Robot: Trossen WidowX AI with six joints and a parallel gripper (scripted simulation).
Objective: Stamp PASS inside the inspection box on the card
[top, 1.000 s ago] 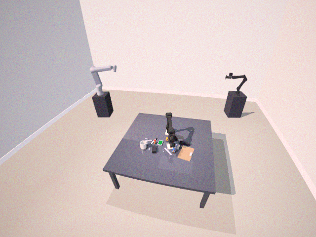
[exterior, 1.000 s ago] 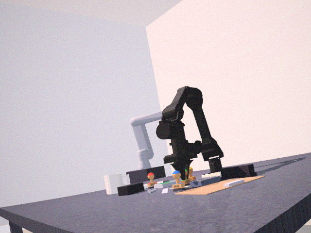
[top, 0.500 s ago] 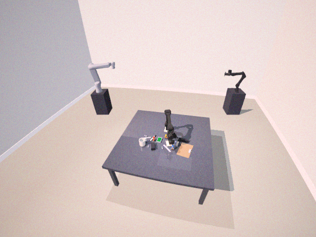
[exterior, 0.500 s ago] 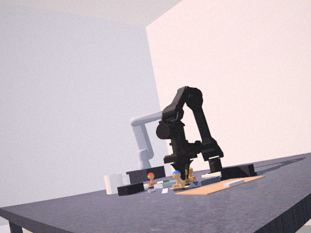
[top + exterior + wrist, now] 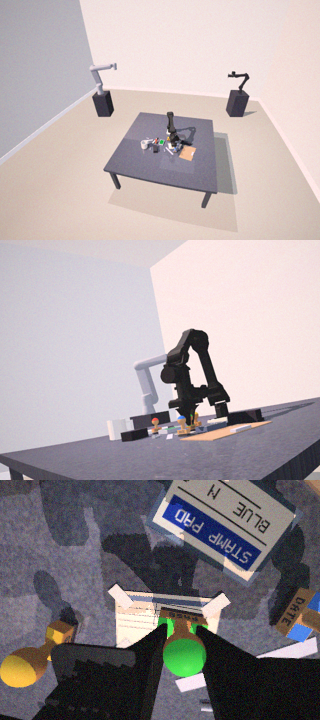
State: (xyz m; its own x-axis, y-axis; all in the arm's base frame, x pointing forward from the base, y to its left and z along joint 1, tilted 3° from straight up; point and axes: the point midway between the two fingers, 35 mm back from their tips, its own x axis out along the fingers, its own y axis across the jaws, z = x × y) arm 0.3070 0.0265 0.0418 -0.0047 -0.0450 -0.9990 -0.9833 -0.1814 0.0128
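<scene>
My gripper tip is now right at the green-knobbed PASS stamp. From my gripper tip the other things lie so: blue-knobbed stamp (100 mm ahead, 30 mm to the left); then cream inspection card (10 mm behind, 10 mm to the right, 30 mm below); then yellow-knobbed stamp (120 mm behind, 50 mm to the right).
</scene>
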